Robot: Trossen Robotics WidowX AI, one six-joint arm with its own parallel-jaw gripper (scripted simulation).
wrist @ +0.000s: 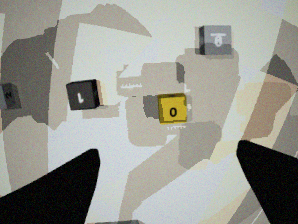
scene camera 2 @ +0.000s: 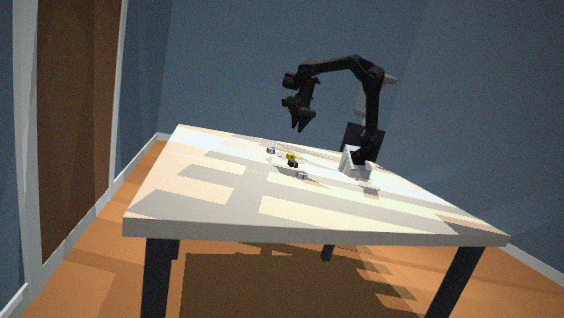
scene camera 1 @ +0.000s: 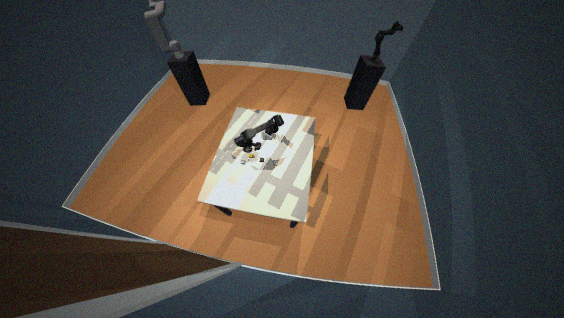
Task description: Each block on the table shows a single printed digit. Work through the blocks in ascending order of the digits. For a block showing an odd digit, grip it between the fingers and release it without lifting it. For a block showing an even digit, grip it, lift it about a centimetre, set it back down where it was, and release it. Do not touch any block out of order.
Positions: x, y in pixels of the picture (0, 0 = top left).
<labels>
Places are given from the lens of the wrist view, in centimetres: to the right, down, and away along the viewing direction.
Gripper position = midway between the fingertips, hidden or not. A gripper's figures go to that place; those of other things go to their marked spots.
my gripper [wrist: 169, 152]: 1, 2, 10
yellow block [wrist: 172, 107]: 3, 0, 20
black block [wrist: 83, 94]: -8, -2, 20
grey block [wrist: 214, 40]: 7, -8, 18
</labels>
